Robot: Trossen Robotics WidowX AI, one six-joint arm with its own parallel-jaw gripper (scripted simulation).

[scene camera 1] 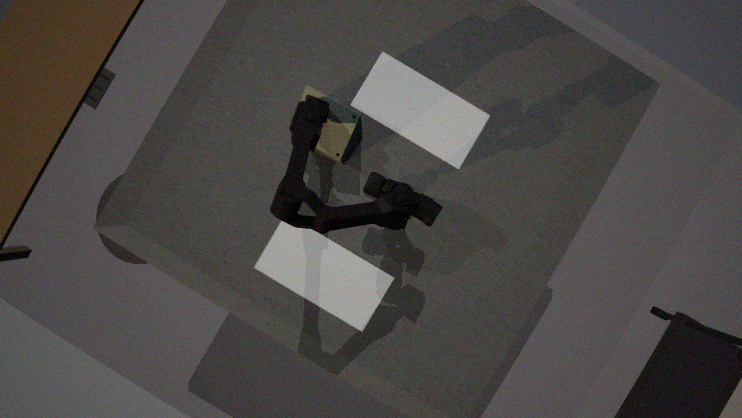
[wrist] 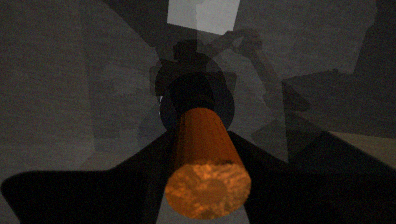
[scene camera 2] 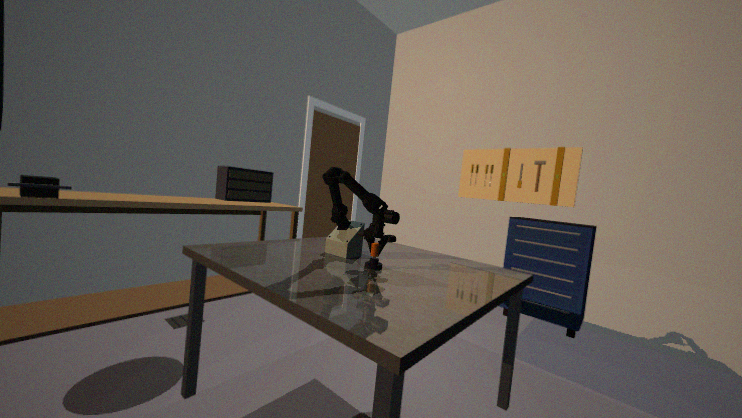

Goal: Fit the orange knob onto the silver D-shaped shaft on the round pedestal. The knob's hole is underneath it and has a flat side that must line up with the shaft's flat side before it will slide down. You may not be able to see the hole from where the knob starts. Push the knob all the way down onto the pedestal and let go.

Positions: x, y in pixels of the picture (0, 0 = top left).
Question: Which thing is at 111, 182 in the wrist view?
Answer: My gripper.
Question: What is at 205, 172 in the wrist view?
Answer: An orange knob.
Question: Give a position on a dark round pedestal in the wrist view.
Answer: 192, 90
